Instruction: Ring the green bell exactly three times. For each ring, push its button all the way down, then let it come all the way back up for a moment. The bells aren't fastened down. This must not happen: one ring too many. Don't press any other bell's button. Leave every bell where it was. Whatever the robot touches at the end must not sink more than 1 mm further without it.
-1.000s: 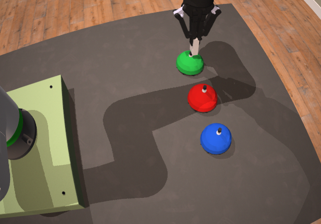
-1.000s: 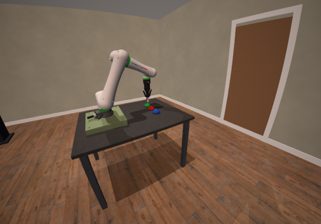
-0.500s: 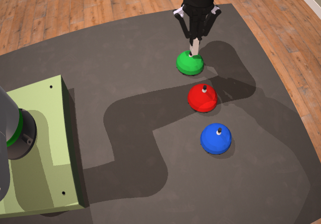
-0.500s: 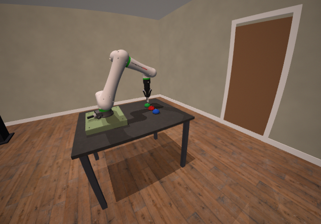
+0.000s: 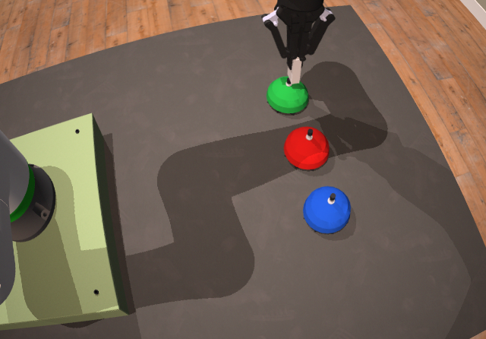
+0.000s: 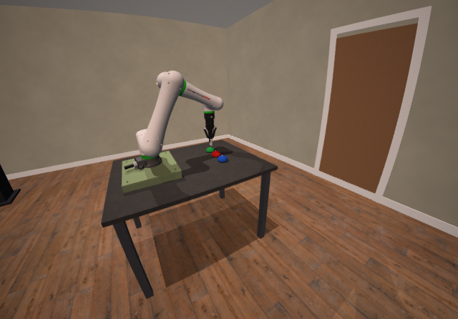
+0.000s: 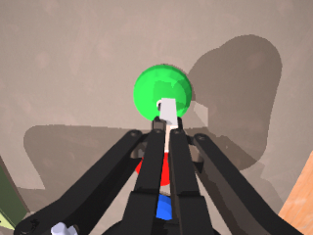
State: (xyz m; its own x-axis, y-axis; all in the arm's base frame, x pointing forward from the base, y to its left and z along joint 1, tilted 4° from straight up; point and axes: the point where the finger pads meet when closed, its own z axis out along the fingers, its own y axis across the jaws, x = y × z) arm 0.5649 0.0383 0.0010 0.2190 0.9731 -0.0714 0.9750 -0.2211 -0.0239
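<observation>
Now: hand 1 cm past the green bell and 6 cm above it. From my hand the other things lie so: red bell (4 cm behind, 12 cm to the right, 5 cm below); then blue bell (6 cm behind, 25 cm to the right, 5 cm below).
</observation>
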